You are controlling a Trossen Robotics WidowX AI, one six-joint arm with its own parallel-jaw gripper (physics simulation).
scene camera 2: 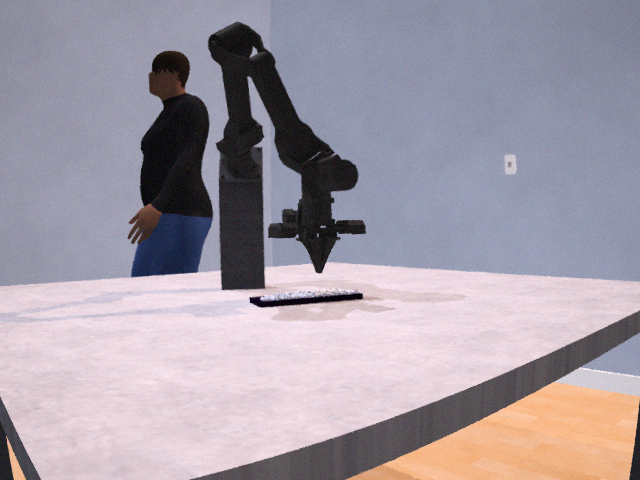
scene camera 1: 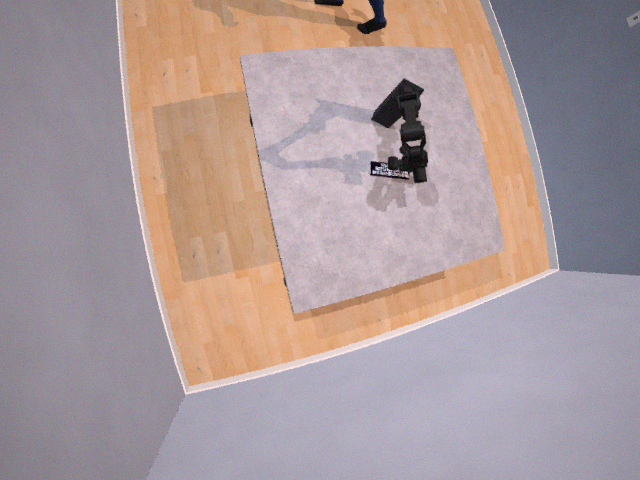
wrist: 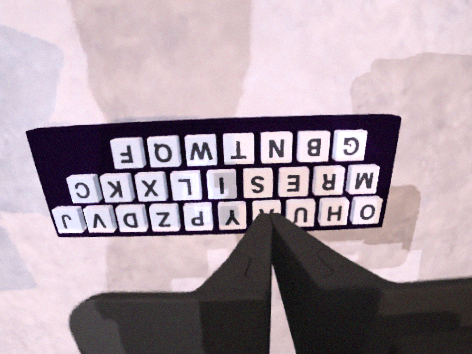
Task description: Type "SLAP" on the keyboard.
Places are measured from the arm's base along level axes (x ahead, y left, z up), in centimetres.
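Pixels of known places: gripper, fingertip midpoint: point(scene camera 2: 319, 273) point(scene camera 1: 399, 169) point(wrist: 268, 222); arm's base, origin of the base link: point(scene camera 2: 239, 163) point(scene camera 1: 407, 93).
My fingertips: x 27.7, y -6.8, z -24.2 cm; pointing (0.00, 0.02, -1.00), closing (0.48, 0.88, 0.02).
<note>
For each thing: its middle in the pictures, then the offset to it from my fingertips. Level surfaces: height alone.
- dark keyboard, body centre: point(wrist: 213, 181) point(scene camera 2: 306, 297) point(scene camera 1: 390, 170) dz -4.6, dx -1.5, dy -2.2 cm
- S key, body centre: point(wrist: 257, 183) dz -4.0, dx -0.3, dy +0.0 cm
- L key, body centre: point(wrist: 186, 185) dz -4.0, dx -2.3, dy -3.5 cm
- P key, body centre: point(wrist: 198, 216) dz -4.0, dx -0.2, dy -4.1 cm
- pale grey table, its level: dz -5.4 cm
A dark keyboard point(scene camera 1: 375, 172) point(scene camera 2: 262, 303) point(wrist: 75, 150) with white letter keys lies flat on the table. In the wrist view the letters appear upside down. The S key point(wrist: 257, 183) and the L key point(wrist: 185, 185) are in the middle row. The P key point(wrist: 198, 216) is in the row nearest the gripper. The A key point(wrist: 262, 206) is mostly hidden behind the fingertips. My gripper point(scene camera 2: 319, 271) point(wrist: 268, 222) is shut and empty, pointing down. It is above the keyboard, with a gap visible in scene camera 2; in the wrist view its tips overlap the A key.
The pale grey table point(scene camera 1: 330, 242) point(scene camera 2: 180, 377) carries the arm's dark pedestal point(scene camera 1: 388, 110) point(scene camera 2: 241, 232) behind the keyboard. A person point(scene camera 2: 178, 149) stands beyond the table's far side. Arm shadows cross the table around the keyboard.
</note>
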